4 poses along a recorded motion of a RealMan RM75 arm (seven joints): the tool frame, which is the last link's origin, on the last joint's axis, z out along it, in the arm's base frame.
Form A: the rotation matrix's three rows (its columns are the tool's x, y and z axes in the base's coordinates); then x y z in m. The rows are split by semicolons.
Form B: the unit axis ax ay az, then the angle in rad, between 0 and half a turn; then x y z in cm. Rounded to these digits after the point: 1 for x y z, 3 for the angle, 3 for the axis.
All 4 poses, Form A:
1: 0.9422, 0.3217, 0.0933; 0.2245, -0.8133, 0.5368; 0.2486, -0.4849, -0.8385; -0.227, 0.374, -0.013
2: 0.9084, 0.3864, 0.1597; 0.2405, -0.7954, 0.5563; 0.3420, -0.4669, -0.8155; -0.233, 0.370, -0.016
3: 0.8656, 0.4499, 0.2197; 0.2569, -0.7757, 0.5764; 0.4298, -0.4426, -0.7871; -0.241, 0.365, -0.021
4: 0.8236, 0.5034, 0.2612; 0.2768, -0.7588, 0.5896; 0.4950, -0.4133, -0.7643; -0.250, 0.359, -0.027
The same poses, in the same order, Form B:
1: -0.984, -0.150, -0.094, 2.596, -22.7, 37.4, -1.3
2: -0.975, -0.174, -0.139, 2.589, -23.3, 37.0, -1.6
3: -0.963, -0.199, -0.182, 2.584, -24.1, 36.5, -2.1
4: -0.951, -0.222, -0.215, 2.586, -25.0, 35.9, -2.7
